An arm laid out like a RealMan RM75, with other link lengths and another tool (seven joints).
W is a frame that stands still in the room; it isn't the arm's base.
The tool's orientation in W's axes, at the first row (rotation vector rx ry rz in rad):
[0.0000 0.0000 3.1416]
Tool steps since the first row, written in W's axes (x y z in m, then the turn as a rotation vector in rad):
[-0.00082 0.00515 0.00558 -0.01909 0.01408 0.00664]
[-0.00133 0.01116 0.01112 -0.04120 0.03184 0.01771]
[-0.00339 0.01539 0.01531 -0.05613 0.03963 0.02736]
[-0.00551 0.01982 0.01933 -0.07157 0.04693 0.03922]
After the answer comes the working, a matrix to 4 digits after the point.
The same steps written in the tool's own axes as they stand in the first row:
[0.00082 -0.00515 0.00558 0.01909 -0.01408 0.00664]
[0.00133 -0.01116 0.01112 0.04120 -0.03184 0.01771]
[0.00339 -0.01539 0.01531 0.05613 -0.03963 0.02736]
[0.00551 -0.01982 0.01933 0.07157 -0.04693 0.03922]

The tool's axes in the first row as the columns of a matrix, in W's axes (rounded; the answer above uses it unrounded):
[-1.0000 0.0000 0.0000]
[0.0000 -1.0000 0.0000]
[0.0000 0.0000 1.0000]

